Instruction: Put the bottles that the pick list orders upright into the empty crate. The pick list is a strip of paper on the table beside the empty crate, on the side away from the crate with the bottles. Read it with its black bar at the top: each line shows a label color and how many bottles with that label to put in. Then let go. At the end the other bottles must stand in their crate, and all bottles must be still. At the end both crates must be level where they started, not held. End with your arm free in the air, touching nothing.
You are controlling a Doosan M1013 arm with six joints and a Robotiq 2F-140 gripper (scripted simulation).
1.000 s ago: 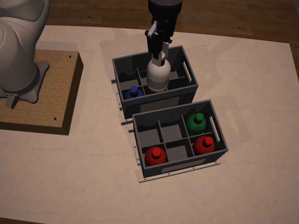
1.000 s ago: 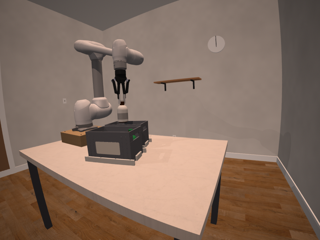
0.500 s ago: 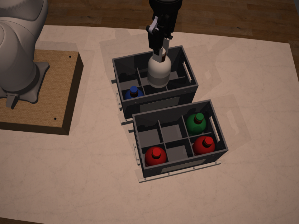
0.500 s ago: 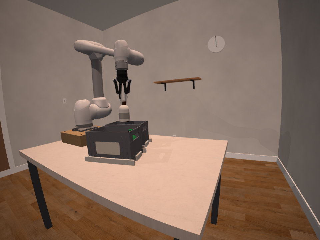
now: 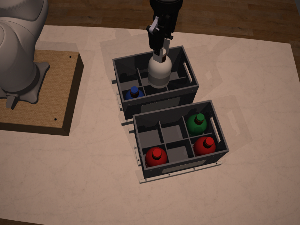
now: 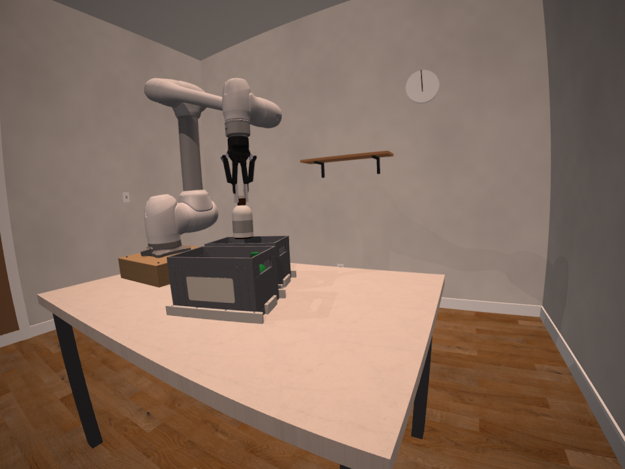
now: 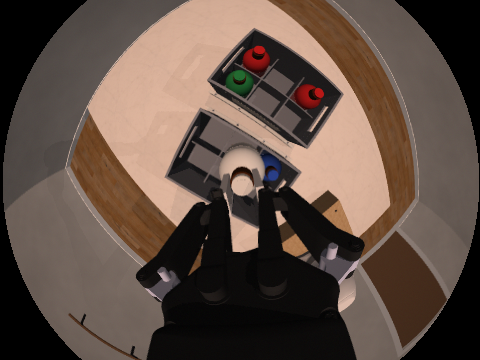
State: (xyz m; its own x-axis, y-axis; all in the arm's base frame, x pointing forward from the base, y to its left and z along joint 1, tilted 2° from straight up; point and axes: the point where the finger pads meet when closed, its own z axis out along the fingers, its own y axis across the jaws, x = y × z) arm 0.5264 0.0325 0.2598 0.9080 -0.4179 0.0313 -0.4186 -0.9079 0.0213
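My gripper is now 8 cm above the white bottle. Round my hand: blue bottle 26 cm below, 8 cm behind, 4 cm to the right; then green bottle 26 cm below, 16 cm ahead, 11 cm to the right; then pick list 35 cm below, 17 cm to the left, 8 cm behind.
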